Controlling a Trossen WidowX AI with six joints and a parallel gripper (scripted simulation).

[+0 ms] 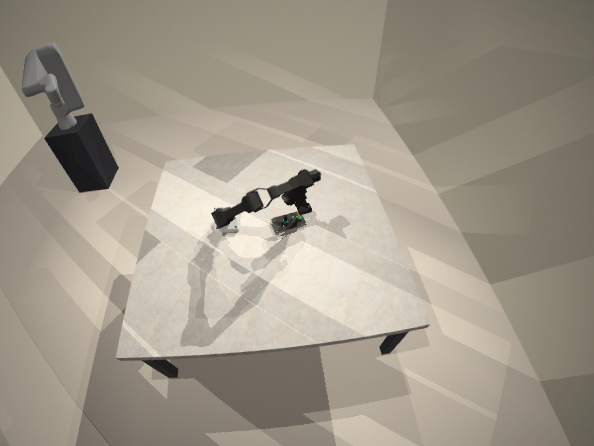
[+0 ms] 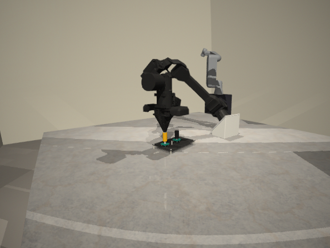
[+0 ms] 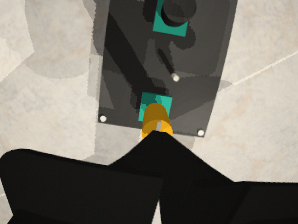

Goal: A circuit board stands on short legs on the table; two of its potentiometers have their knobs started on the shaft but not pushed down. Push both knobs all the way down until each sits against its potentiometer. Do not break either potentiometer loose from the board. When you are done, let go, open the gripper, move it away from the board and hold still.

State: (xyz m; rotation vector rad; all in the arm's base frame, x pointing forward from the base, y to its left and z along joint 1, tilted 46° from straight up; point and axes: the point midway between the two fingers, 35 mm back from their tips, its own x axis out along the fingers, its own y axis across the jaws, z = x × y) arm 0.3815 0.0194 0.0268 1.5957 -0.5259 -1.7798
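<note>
Now: gripper tip 2 cm above the orange knob. From my gripper tip the other things lie so: green potentiometer (7 cm behind, 2 cm to the right, 4 cm below); then black knob (7 cm behind, 2 cm to the right, 3 cm below).
</note>
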